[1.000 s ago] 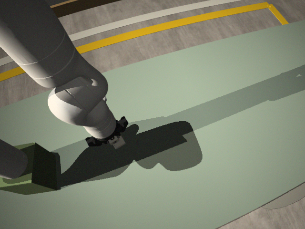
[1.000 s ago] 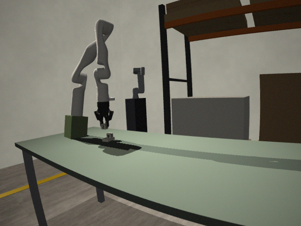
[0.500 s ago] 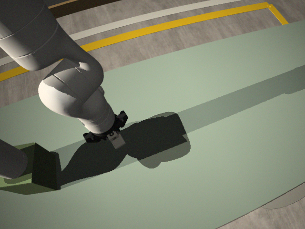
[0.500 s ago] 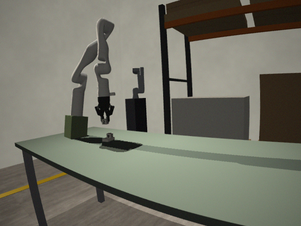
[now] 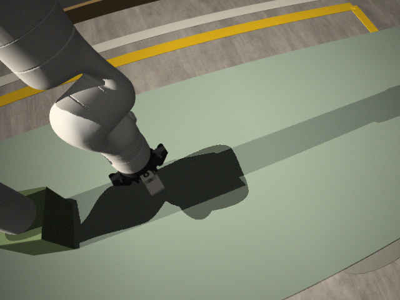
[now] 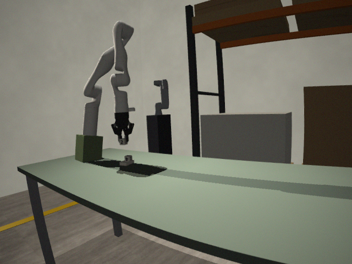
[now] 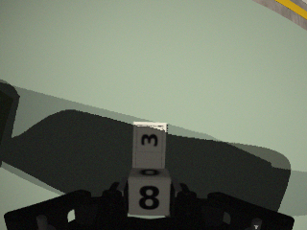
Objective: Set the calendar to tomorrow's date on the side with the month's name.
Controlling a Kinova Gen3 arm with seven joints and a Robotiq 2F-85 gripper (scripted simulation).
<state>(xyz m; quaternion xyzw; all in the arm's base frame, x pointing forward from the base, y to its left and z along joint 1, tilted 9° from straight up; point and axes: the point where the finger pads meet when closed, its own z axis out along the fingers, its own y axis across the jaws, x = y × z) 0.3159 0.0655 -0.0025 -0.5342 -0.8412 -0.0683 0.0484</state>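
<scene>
Now: the white tray 13 cm below my hand, 2 cm to the left of it and 1 cm behind it. Also, from my hand: white cube (1 cm below).
</scene>
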